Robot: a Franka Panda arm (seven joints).
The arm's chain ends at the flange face. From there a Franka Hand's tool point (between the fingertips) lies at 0.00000 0.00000 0.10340 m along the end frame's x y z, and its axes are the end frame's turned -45 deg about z.
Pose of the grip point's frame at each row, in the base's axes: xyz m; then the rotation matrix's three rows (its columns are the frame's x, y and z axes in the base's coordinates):
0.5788 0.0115 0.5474; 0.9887 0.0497 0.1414; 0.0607 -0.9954 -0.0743; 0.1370 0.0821 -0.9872
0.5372 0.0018 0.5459; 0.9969 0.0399 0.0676; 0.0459 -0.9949 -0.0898; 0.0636 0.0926 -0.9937
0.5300 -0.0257 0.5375; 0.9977 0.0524 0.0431; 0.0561 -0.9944 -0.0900; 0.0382 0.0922 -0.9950
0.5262 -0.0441 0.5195; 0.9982 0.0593 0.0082; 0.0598 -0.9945 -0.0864; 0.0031 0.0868 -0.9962
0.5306 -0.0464 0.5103; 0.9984 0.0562 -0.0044; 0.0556 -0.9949 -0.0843; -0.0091 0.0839 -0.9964
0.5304 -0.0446 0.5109; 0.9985 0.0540 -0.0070; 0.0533 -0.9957 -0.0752; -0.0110 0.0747 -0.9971
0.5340 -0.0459 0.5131; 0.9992 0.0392 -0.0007; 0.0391 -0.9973 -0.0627; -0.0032 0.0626 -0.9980
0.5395 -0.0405 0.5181; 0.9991 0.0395 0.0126; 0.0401 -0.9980 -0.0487; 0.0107 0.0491 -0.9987
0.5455 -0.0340 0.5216; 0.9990 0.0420 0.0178; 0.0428 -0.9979 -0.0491; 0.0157 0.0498 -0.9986
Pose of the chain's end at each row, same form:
0.5642 0.0192 0.6495; 0.7343 -0.6640 0.1414; -0.6609 -0.7468 -0.0743; 0.1549 -0.0388 -0.9872
0.5302 0.0111 0.6486; 0.7331 -0.6767 0.0676; -0.6710 -0.7360 -0.0898; 0.1105 0.0205 -0.9937
0.5255 -0.0164 0.6404; 0.7425 -0.6684 0.0431; -0.6635 -0.7428 -0.0900; 0.0922 0.0382 -0.9950
0.5254 -0.0352 0.6225; 0.7478 -0.6639 0.0082; -0.6609 -0.7455 -0.0864; 0.0636 0.0592 -0.9962
0.5311 -0.0377 0.6133; 0.7457 -0.6662 -0.0044; -0.6642 -0.7428 -0.0843; 0.0529 0.0658 -0.9964
0.5311 -0.0368 0.6140; 0.7442 -0.6679 -0.0070; -0.6664 -0.7418 -0.0752; 0.0450 0.0606 -0.9971
0.5341 -0.0394 0.6163; 0.7343 -0.6788 -0.0007; -0.6775 -0.7328 -0.0627; 0.0420 0.0465 -0.9980
0.5382 -0.0355 0.6214; 0.7344 -0.6785 0.0126; -0.6773 -0.7340 -0.0487; 0.0423 0.0272 -0.9987
0.5437 -0.0289 0.6249; 0.7361 -0.6767 0.0178; -0.6754 -0.7359 -0.0491; 0.0463 0.0241 -0.9986

